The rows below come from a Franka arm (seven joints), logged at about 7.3 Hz.
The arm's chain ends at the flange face. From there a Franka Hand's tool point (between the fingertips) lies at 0.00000 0.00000 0.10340 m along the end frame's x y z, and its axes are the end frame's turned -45 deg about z.
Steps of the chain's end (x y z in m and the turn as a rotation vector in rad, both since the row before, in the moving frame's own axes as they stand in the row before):
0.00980, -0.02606, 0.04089, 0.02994, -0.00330, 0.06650
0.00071, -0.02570, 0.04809, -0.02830, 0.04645, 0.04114
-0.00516, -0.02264, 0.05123, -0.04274, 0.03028, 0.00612
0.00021, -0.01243, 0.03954, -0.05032, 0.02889, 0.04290
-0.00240, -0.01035, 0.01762, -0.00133, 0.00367, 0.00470
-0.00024, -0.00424, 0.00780, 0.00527, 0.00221, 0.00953
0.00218, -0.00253, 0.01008, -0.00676, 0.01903, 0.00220
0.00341, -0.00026, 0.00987, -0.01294, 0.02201, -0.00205
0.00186, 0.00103, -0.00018, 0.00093, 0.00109, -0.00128
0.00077, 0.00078, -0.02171, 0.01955, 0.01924, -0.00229
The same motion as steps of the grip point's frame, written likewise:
0.02738, -0.01386, 0.04084, 0.02350, 0.01884, 0.06650
0.01989, -0.01218, 0.04794, -0.05286, 0.01283, 0.04114
0.01143, -0.01432, 0.05109, -0.05163, -0.00881, 0.00612
0.00725, -0.00289, 0.03937, -0.05601, -0.01515, 0.04290
0.00579, -0.00865, 0.01762, -0.00354, 0.00165, 0.00470
0.00338, -0.00339, 0.00780, 0.00216, 0.00529, 0.00953
0.00423, 0.00164, 0.01006, -0.01824, 0.00868, 0.00220
0.00326, 0.00478, 0.00984, -0.02471, 0.00641, -0.00205
0.00073, 0.00206, -0.00018, -0.00011, 0.00143, -0.00128
0.00283, 0.00107, -0.02175, 0.00022, 0.02743, -0.00229

